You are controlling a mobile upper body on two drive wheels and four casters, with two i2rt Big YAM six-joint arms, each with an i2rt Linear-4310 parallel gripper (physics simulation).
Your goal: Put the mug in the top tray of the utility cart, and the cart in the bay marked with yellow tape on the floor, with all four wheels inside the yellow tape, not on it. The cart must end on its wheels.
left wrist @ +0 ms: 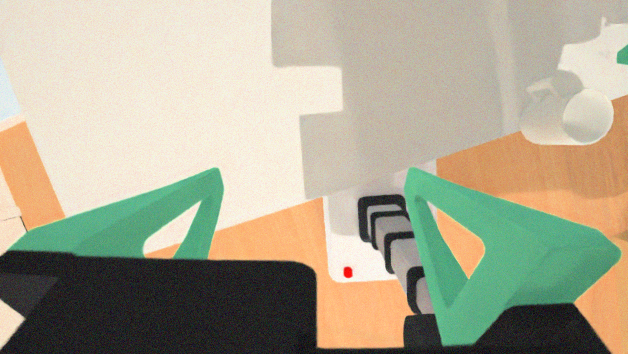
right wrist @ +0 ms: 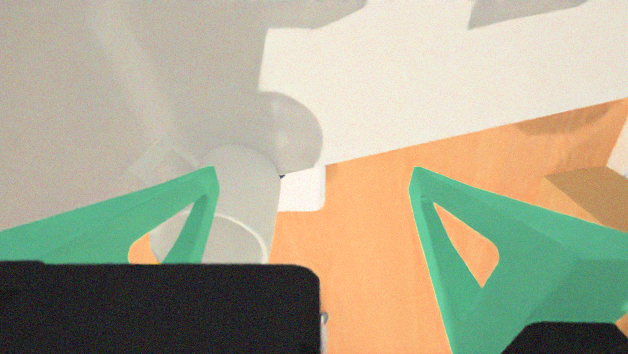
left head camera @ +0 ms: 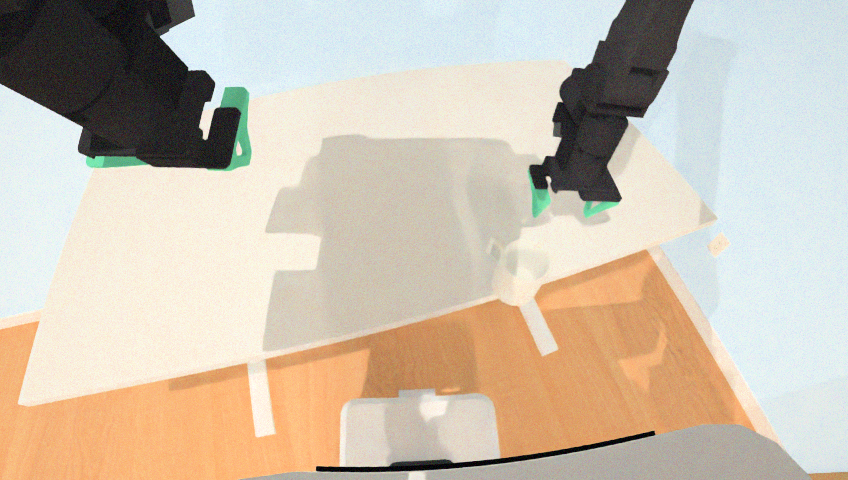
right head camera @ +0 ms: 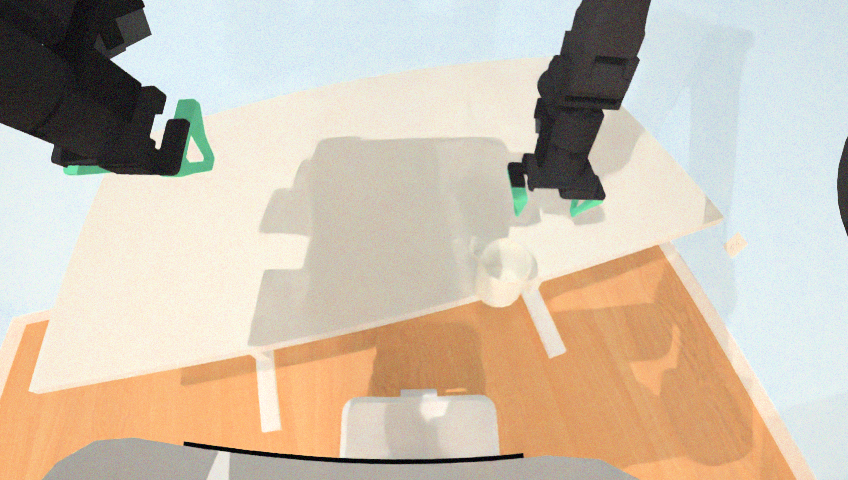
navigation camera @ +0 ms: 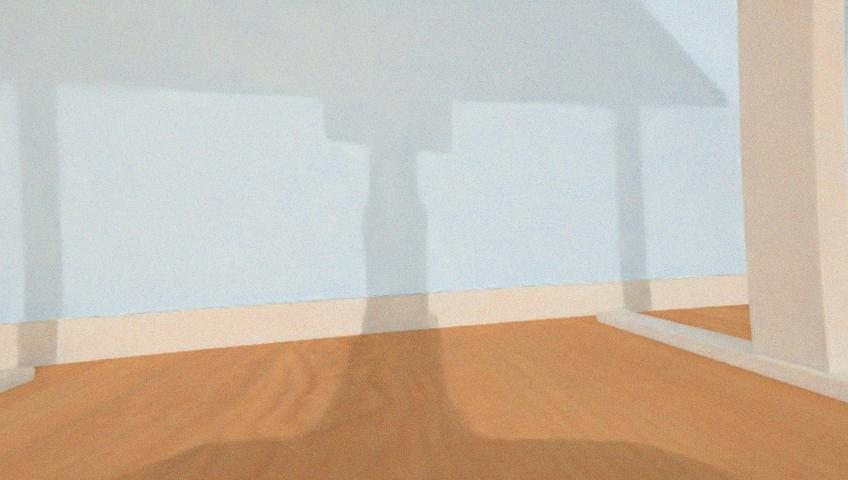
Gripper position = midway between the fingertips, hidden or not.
In view: my left gripper (left head camera: 205,157), my right gripper (right head camera: 544,213), a cream mug (right head camera: 504,265) and a cream table (left head camera: 368,204).
The cream mug is seen too in the left wrist view (left wrist: 580,117), in the right wrist view (right wrist: 242,230) and in the left head camera view (left head camera: 524,264). My left gripper is seen too in the left wrist view (left wrist: 313,178) and in the right head camera view (right head camera: 174,163). My right gripper is seen too in the right wrist view (right wrist: 313,177) and in the left head camera view (left head camera: 560,214). The navigation camera view misses the cream mug: it is out of frame.
